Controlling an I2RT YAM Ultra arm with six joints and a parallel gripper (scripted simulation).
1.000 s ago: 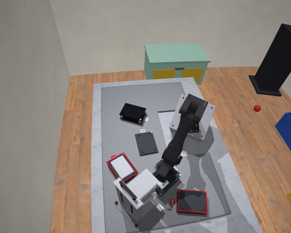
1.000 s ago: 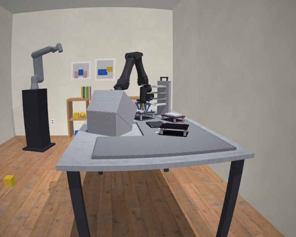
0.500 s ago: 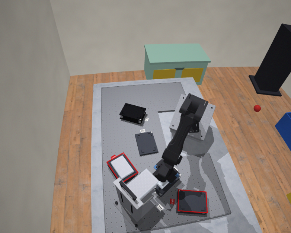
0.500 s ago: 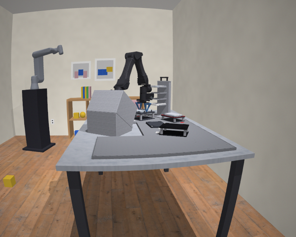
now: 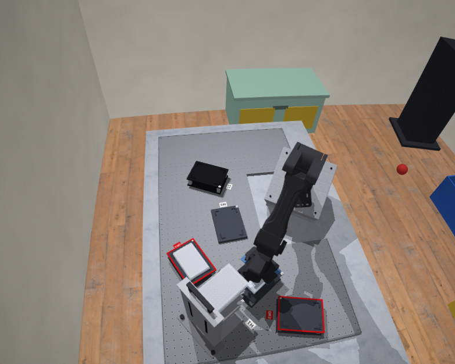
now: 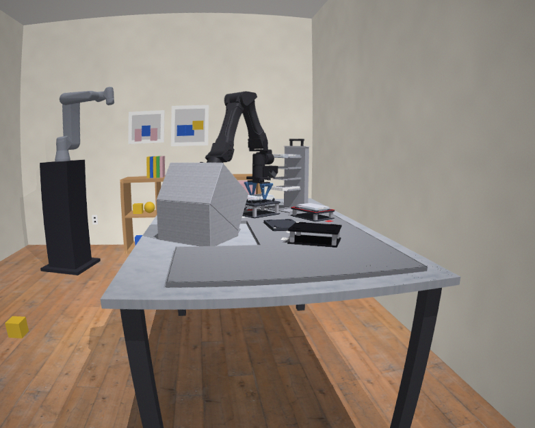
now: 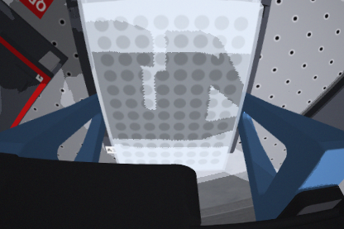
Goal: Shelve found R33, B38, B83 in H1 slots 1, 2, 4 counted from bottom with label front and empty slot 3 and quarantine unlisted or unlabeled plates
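The regrip nest RG lies 30 mm below my hand. The rest, counted from my hand: H1 deck label 160 mm to the left, 80 mm below, 20 mm ahead; then RG label 80 mm below, 70 mm to the right, 70 mm behind; then white 96-well plate 130 mm to the left, 120 mm ahead, 30 mm above.
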